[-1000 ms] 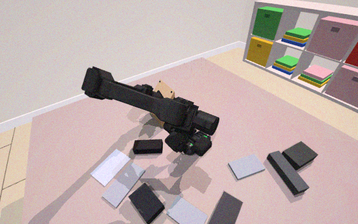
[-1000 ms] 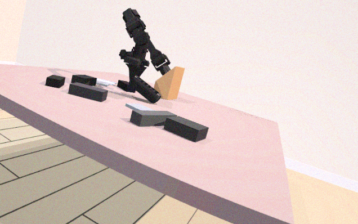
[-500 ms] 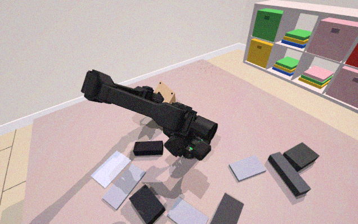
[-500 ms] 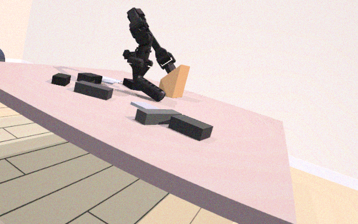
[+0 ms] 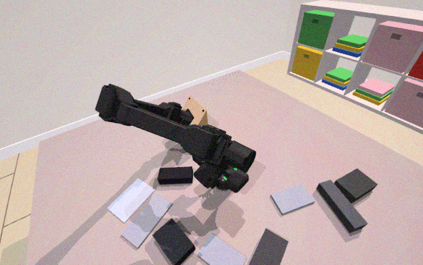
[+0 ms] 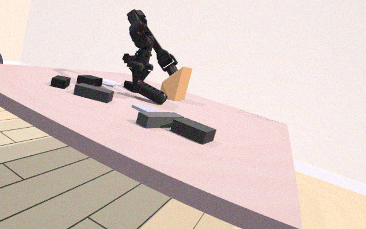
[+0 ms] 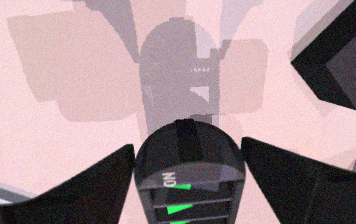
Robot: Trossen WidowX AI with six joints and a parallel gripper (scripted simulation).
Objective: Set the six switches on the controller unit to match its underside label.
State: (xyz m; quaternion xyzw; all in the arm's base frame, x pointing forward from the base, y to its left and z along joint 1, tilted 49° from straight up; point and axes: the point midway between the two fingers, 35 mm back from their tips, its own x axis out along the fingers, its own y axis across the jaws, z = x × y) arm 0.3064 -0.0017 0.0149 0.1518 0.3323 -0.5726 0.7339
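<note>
My gripper tip is now 13 cm past the dark module, 12 cm to the left of it and 4 cm above it.
</note>
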